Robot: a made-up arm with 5 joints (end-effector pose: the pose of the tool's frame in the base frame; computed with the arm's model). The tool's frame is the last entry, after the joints. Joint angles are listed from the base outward.
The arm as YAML. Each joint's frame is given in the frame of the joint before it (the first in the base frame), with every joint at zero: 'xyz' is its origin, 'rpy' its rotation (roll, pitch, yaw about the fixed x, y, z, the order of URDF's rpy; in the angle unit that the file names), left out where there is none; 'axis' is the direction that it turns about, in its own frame. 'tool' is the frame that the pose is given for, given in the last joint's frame.
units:
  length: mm
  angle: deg
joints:
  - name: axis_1
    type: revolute
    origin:
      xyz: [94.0, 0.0, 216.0]
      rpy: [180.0, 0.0, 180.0]
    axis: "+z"
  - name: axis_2
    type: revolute
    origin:
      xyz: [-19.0, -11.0, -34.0]
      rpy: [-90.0, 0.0, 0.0]
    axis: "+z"
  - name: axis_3
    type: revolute
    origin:
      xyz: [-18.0, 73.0, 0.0]
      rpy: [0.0, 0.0, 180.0]
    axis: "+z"
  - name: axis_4
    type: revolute
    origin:
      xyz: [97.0, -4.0, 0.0]
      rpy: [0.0, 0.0, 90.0]
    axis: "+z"
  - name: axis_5
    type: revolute
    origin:
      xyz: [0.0, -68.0, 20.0]
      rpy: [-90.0, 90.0, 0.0]
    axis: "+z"
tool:
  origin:
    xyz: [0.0, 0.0, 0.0]
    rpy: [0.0, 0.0, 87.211]
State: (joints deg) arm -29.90 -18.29 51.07 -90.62 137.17
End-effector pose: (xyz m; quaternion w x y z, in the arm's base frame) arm 0.2049 0.0741 0.3334 0.0379 -0.7597 -0.5884 0.2744
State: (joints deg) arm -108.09 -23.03 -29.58 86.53 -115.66
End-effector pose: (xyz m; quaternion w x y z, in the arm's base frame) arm 0.0484 0.1105 0.3658 0.8790 0.4318 0.1857 -0.0797
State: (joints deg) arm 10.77 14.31 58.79 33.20 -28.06
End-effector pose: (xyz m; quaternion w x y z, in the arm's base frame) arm 0.1619 -0.0038 0.1594 0.9253 -0.0247 0.1396 -0.3517
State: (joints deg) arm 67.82 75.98 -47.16 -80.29 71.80
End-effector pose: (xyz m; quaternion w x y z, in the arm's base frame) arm 0.1867 -0.2035 0.2602 0.3299 -0.8778 -0.3473 0.0034
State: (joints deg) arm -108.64 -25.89 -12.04 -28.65 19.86
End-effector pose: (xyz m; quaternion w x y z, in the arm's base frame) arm 0.0521 0.0960 0.4487 0.0926 0.7018 -0.6828 0.1806
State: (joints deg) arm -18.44 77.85 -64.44 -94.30 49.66
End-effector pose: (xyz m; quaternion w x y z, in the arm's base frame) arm 0.2811 0.0719 0.2963 0.0669 -0.2448 -0.9663 0.0429
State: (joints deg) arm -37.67 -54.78 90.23 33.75 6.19
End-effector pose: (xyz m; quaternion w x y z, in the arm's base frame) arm 0.1480 0.0531 0.1902 0.9211 0.0532 -0.1725 0.3450
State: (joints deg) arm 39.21 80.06 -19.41 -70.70 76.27
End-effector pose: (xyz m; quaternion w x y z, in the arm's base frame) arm 0.2640 -0.1270 0.1741 0.6139 -0.6379 -0.4247 0.1893
